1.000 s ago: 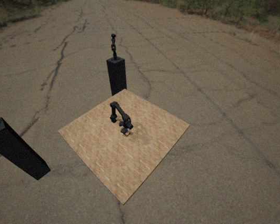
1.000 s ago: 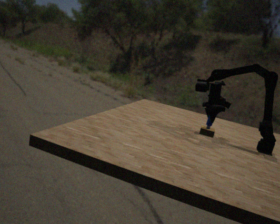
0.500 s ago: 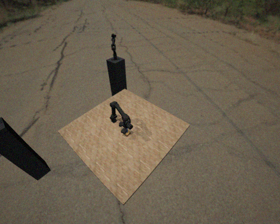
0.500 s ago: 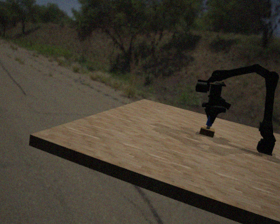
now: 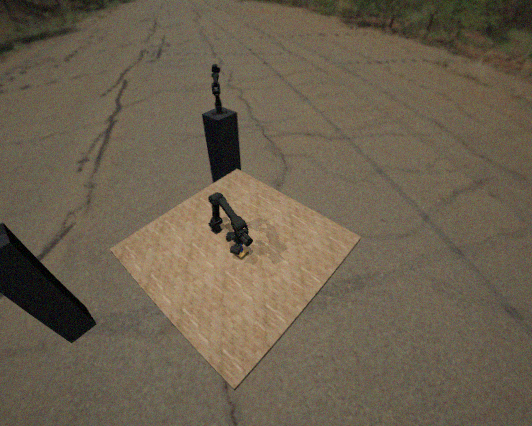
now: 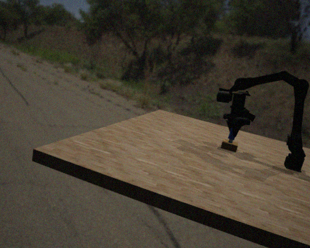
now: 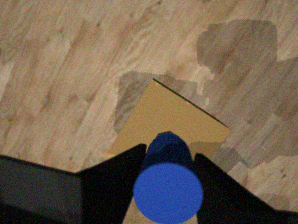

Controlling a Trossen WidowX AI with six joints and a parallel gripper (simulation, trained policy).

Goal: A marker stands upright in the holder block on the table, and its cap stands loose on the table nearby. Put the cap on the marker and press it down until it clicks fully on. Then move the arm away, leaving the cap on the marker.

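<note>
My gripper tip is 10 mm short of the blue cap and 10 mm below it. Round my gripper tip: tan holder block 10 mm ahead, 50 mm below.
</note>
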